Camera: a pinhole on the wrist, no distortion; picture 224 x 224 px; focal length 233.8 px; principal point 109.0 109.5 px. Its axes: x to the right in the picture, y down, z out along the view. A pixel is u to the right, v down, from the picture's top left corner.
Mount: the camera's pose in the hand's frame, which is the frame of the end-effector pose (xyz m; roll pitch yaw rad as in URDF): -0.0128 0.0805 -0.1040 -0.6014 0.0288 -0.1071
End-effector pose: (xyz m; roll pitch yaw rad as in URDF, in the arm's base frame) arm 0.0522 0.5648 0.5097 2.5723 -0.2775 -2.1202
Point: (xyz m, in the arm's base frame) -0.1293 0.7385 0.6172
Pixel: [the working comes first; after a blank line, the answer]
In the camera's frame: -0.0332 0.0779 0.2184

73 193
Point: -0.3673 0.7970 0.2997
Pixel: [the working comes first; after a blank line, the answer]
In the camera's frame: -0.0624 -0.1322 0.5588

83 54
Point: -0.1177 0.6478 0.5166
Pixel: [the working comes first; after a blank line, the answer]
In the camera's frame: 0.0174 -0.0482 0.2151

128 57
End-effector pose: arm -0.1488 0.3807 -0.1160 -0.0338 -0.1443 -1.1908
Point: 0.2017 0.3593 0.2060
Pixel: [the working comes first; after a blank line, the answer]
In the camera's frame: 0.1701 -0.0315 0.4838

191 94
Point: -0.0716 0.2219 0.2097
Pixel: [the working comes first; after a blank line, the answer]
In the camera's frame: 0.2292 -0.2740 0.3068

outside the picture
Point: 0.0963 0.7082 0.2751
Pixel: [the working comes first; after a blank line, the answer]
In the camera's frame: -0.1836 -0.1029 0.5700

34 67
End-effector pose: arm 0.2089 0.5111 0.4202 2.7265 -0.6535 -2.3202
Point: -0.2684 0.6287 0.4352
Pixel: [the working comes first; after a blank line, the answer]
In the camera's frame: 0.1713 0.0020 0.4918

190 110
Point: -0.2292 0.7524 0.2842
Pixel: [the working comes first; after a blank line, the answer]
In the camera's frame: -0.0178 -0.0235 0.5489

101 100
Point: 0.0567 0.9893 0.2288
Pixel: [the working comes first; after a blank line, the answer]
In the camera's frame: -0.3395 0.0806 0.3860

outside the picture
